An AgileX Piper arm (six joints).
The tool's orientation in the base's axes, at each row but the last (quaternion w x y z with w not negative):
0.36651 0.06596 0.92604 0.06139
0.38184 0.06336 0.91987 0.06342
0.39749 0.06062 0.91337 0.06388
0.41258 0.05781 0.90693 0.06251
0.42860 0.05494 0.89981 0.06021
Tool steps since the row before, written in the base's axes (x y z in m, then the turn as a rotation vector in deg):
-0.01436 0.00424 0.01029 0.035 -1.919 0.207
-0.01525 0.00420 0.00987 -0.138 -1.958 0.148
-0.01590 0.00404 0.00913 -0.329 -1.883 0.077
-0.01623 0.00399 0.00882 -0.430 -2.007 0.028
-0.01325 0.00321 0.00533 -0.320 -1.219 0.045
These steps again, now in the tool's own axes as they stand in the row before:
0.00418 0.00473 -0.01703 -0.485 -1.852 -0.251
0.00452 0.00472 -0.01746 -0.329 -1.912 -0.335
0.00485 0.00453 -0.01756 -0.137 -1.861 -0.422
0.00468 0.00449 -0.01775 -0.054 -1.996 -0.475
0.00471 0.00337 -0.01344 -0.017 -1.211 -0.352

